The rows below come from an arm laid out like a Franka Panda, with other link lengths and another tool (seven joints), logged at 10 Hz.
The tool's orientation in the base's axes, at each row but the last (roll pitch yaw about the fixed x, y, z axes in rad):
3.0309, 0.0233, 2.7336
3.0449, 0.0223, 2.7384
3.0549, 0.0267, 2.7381
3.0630, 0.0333, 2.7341
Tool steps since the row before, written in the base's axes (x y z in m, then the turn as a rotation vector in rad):
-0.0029, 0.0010, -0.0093, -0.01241, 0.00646, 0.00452
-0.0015, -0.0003, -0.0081, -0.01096, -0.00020, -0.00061
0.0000, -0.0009, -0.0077, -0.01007, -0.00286, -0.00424
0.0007, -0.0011, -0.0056, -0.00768, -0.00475, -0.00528
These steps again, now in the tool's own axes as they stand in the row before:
0.0033, -0.0013, 0.0091, 0.01385, 0.00153, -0.00470
0.0014, -0.0016, 0.0079, 0.01001, -0.00450, -0.00005
-0.0001, -0.0015, 0.0076, 0.00825, -0.00691, 0.00344
-0.0009, -0.0012, 0.0056, 0.00534, -0.00778, 0.00451

